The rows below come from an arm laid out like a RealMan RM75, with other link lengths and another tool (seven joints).
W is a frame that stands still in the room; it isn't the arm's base.
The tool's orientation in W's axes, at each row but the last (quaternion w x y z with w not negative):
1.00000, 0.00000, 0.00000, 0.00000
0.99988, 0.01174, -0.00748, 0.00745
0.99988, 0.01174, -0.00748, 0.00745
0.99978, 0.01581, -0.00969, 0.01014
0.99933, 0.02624, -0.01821, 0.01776
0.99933, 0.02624, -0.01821, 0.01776
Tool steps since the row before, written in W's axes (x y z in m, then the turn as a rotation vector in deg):
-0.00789, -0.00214, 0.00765, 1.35, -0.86, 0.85
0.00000, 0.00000, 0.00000, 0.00, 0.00, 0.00
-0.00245, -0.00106, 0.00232, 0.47, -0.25, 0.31
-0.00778, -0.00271, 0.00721, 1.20, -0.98, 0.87
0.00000, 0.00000, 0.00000, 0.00, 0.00, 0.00
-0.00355, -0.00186, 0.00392, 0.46, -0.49, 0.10
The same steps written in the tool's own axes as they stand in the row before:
-0.00789, -0.00214, 0.00765, 1.35, -0.86, 0.85
0.00000, 0.00000, 0.00000, 0.00, 0.00, 0.00
-0.00243, -0.00097, 0.00238, 0.47, -0.25, 0.31
-0.00769, -0.00232, 0.00744, 1.20, -0.98, 0.88
0.00000, 0.00000, 0.00000, 0.00, 0.00, 0.00
-0.00346, -0.00152, 0.00414, 0.45, -0.50, 0.11

